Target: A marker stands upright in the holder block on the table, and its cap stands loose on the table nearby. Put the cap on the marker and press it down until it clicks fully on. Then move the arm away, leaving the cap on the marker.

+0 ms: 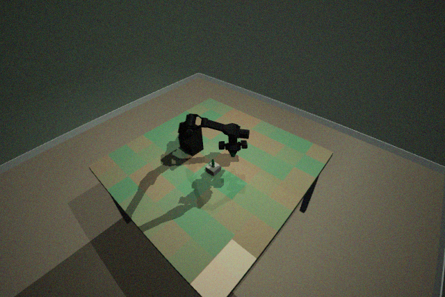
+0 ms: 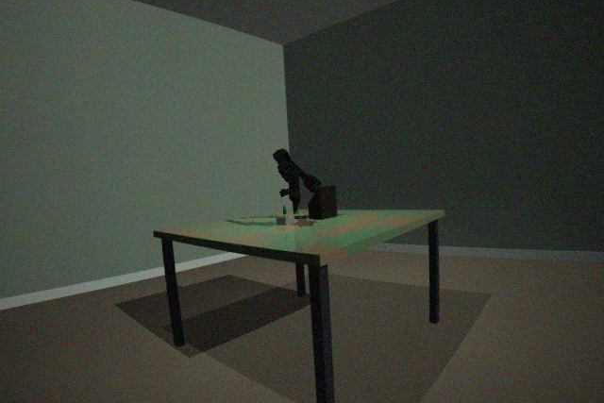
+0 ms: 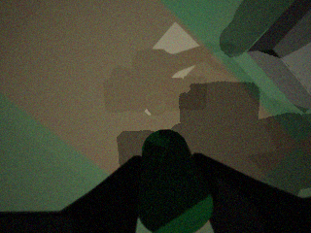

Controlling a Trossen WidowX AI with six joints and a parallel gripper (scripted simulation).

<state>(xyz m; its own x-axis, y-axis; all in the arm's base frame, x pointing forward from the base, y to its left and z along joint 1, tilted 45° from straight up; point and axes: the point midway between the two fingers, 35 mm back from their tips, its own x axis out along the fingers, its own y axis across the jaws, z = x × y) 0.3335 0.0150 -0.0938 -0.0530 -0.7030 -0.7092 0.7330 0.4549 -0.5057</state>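
Right now my gripper tip is 6 cm past the holder block, 14 cm to the left of it and 7 cm above it. The rest, counted from my gripper tip: green marker cap: 1 cm above.
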